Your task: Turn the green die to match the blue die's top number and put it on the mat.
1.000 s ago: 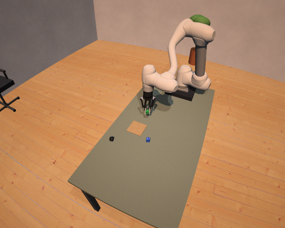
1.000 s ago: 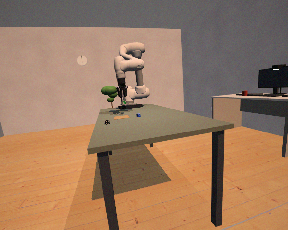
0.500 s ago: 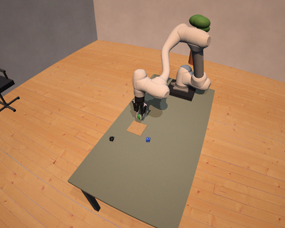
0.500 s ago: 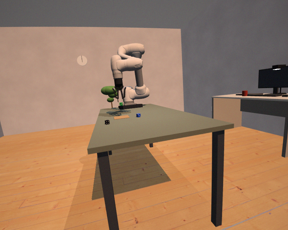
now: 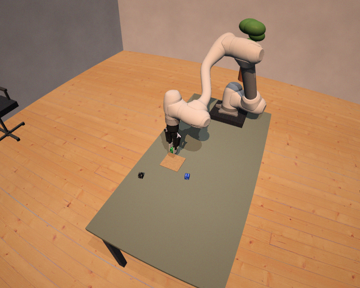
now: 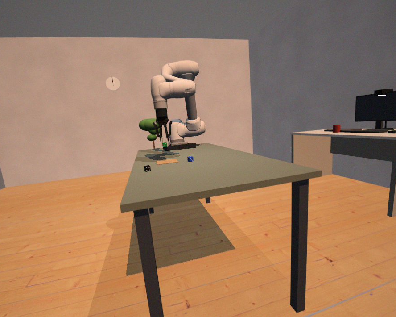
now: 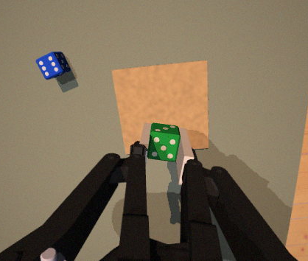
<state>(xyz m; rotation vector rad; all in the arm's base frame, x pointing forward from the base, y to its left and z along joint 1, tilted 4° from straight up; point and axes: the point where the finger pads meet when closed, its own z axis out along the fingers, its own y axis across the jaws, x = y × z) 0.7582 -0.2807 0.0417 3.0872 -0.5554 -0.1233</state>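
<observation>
The tan mat is 14 cm below my hand. Round my hand: green die 2 cm below; black die 20 cm ahead, 15 cm to the right, 12 cm below; blue die 14 cm to the left, 12 cm below, 11 cm ahead.
</observation>
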